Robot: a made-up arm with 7 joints.
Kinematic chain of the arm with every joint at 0, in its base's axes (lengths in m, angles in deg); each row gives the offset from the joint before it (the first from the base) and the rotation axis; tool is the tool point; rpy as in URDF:
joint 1: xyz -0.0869 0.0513 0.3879 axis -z
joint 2: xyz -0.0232 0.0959 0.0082 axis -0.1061 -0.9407 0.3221
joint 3: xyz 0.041 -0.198 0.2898 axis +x
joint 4: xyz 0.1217 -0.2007 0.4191 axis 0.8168 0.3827 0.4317
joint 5: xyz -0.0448 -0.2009 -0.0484 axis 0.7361 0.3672 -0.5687
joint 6: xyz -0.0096 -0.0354 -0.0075 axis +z
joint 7: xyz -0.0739 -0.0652 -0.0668 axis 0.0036 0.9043 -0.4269
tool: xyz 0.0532 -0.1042 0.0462 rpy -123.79 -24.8 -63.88
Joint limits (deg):
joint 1: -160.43..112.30
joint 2: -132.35..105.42
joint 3: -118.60..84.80
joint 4: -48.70..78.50
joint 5: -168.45..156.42
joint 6: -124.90..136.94
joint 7: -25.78..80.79
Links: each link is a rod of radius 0.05 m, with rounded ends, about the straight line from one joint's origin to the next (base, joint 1, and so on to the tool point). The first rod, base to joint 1, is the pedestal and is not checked.
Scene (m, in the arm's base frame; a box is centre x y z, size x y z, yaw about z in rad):
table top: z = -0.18
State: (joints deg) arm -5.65 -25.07 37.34 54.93 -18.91 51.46 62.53
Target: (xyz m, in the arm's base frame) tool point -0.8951 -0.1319 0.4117
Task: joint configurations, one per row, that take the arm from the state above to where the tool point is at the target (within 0.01 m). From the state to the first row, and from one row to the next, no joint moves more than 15 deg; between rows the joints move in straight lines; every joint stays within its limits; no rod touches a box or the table.
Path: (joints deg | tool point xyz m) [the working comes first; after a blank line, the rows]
Joints at the target: 78.85 -46.78 32.82 8.88 -15.96 27.41 68.81
Straight joint move there: clear.

1: 8.43 -28.69 36.59 47.25 -18.42 47.45 63.58 | 0.0335 -0.5173 0.3616
2: 22.52 -32.31 35.83 39.58 -17.93 43.44 64.62 | -0.1649 -0.5742 0.3455
3: 36.60 -35.92 35.08 31.90 -17.44 39.44 65.67 | -0.3819 -0.5632 0.3428
4: 50.69 -39.54 34.33 24.23 -16.95 35.43 66.72 | -0.5920 -0.4801 0.3535
5: 64.77 -43.16 33.57 16.55 -16.46 31.42 67.76 | -0.7700 -0.3314 0.3770
6: 78.85 -46.78 32.82 8.88 -15.96 27.41 68.81 | -0.8951 -0.1319 0.4117

